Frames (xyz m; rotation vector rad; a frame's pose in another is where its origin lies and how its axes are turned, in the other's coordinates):
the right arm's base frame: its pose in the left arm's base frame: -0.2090 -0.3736 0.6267 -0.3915 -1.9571 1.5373
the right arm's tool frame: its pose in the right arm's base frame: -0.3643 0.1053 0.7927 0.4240 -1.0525 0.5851
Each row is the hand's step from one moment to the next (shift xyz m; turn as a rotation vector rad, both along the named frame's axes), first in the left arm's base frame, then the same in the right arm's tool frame.
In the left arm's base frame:
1: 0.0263 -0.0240 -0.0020 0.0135 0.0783 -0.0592
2: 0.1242 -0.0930 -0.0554 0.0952 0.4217 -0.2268
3: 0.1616 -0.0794 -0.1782 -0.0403 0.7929 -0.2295
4: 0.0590 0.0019 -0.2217 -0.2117 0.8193 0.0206
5: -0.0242 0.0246 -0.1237 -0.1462 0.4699 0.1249
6: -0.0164 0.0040 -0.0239 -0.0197 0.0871 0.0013
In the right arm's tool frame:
1: -0.0127 0.0155 0.0295 -0.0290 0.0447 -0.0836
2: -0.0569 0.1115 0.1071 -0.1989 0.1638 -0.4146
3: -0.0643 0.2349 0.0698 -0.2314 0.0504 -0.7918
4: 0.0033 0.2239 -0.0499 -0.1549 -0.2441 -0.7956
5: 0.0423 0.1006 -0.0677 -0.0956 -0.2526 -0.4300
6: 0.0188 0.0155 -0.0163 -0.0187 -0.0242 -0.0839

